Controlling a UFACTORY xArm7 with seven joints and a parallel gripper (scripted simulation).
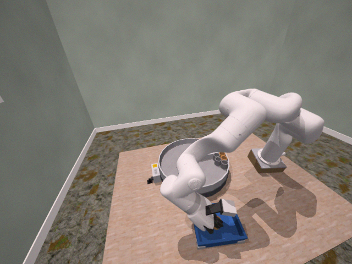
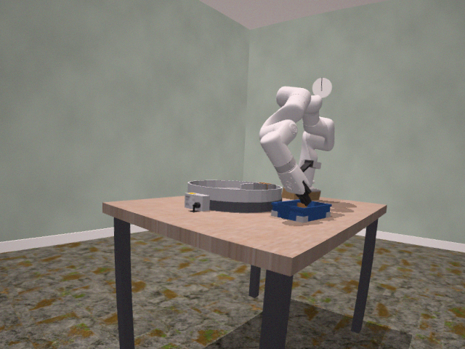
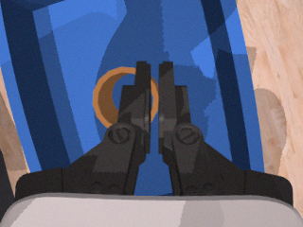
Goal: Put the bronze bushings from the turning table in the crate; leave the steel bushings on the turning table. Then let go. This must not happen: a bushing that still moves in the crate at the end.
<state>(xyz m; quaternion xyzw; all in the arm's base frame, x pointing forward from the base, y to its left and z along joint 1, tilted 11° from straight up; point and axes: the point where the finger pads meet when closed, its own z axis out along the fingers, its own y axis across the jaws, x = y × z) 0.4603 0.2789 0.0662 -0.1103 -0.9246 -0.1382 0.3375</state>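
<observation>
Now: the blue crate 40 mm below my hand, 20 mm to the right of it and 10 mm behind it.
</observation>
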